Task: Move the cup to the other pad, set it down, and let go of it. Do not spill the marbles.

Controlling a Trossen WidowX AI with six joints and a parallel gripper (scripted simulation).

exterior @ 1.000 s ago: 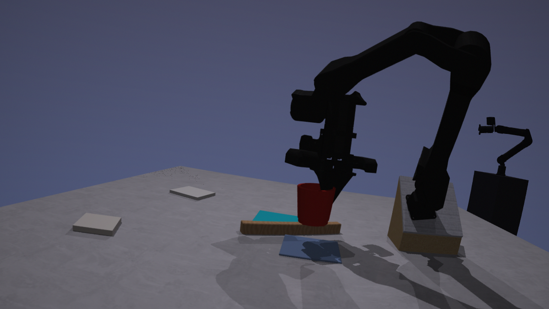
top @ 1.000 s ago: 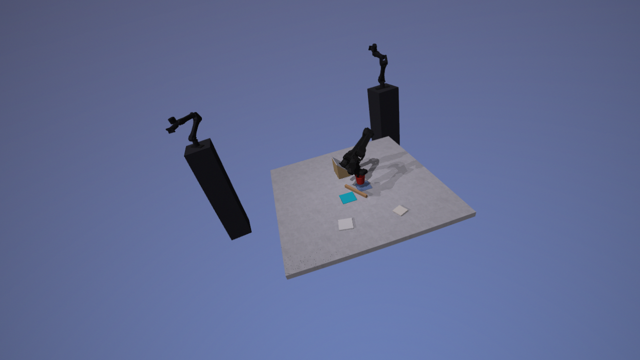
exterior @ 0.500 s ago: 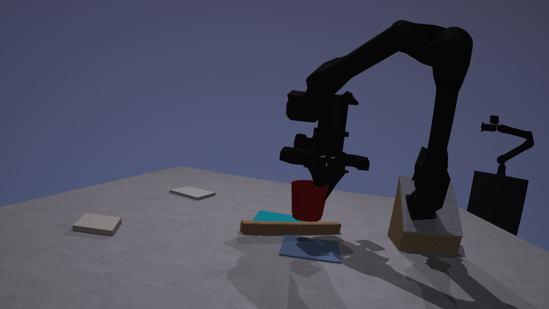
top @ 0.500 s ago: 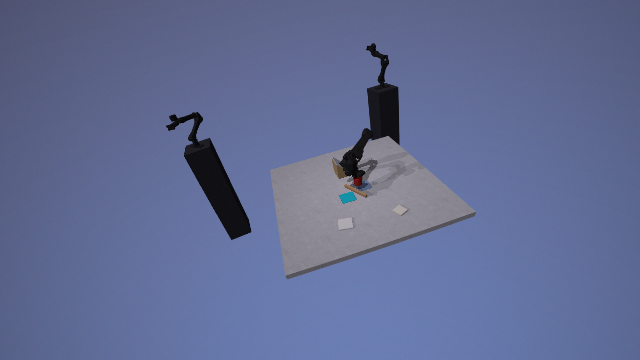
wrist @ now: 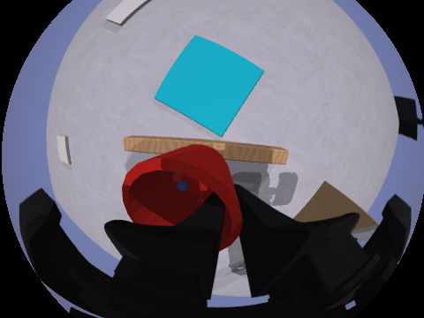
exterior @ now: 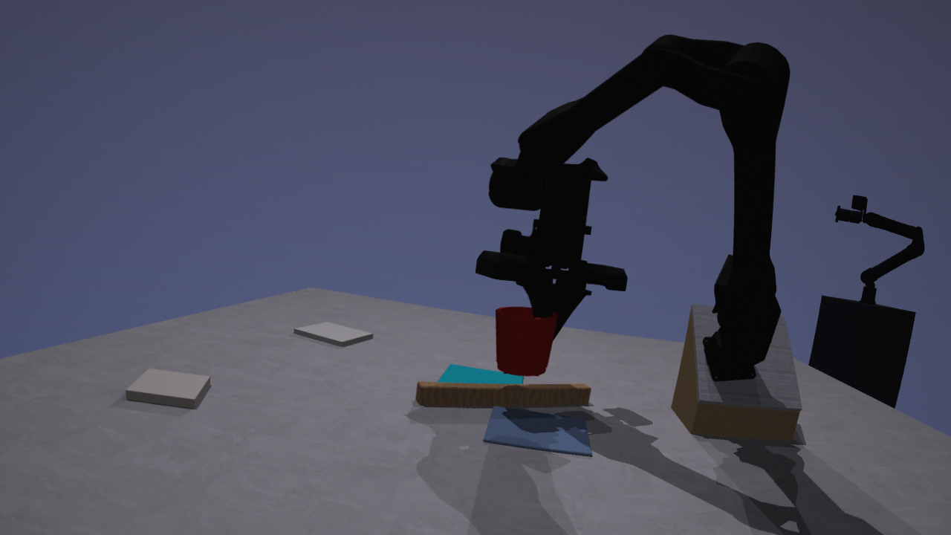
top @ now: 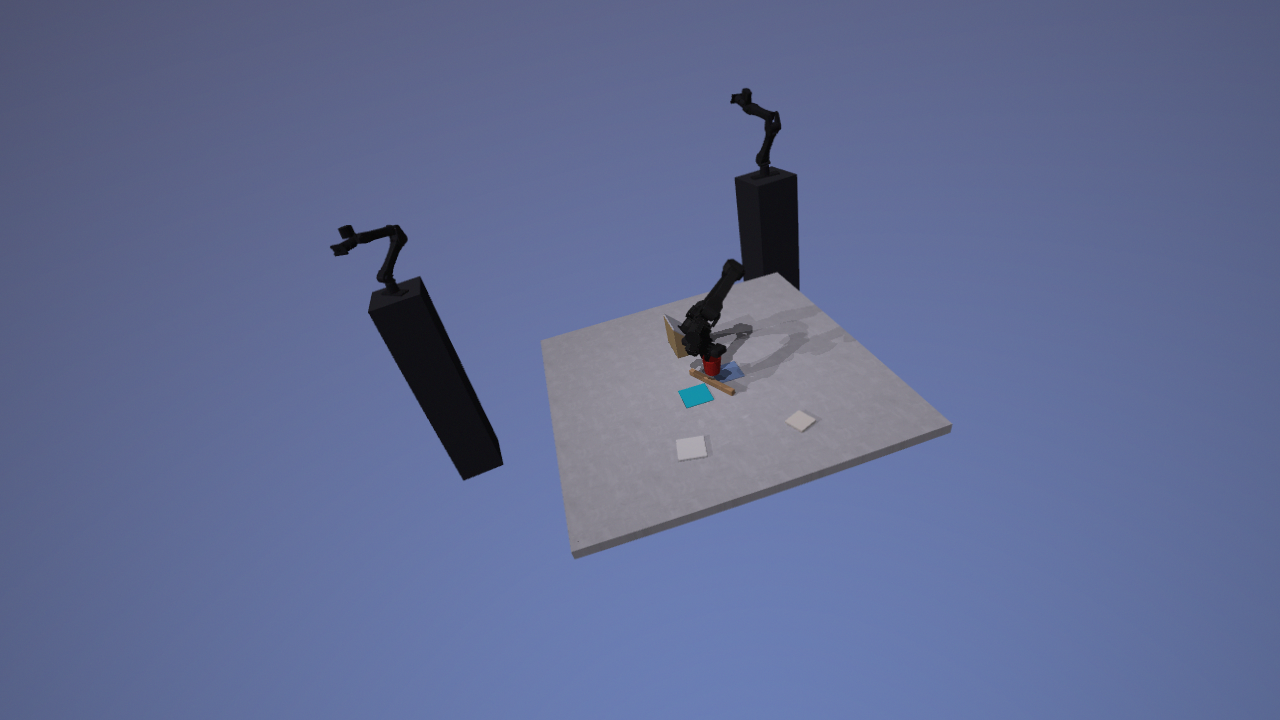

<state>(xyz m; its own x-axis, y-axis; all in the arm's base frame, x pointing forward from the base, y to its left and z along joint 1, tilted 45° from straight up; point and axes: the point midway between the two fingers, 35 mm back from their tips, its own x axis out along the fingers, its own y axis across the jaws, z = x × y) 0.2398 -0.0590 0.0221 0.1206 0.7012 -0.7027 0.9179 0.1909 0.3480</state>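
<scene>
My gripper tip is 9 cm to the left of the teal pad, 9 cm above it and 6 cm short of it. Round my gripper tip: wooden bar: 8 cm below, 3 cm ahead; then dull blue pad: 9 cm below, 8 cm to the left; then red cup: 3 cm ahead, 1 cm to the left.
</scene>
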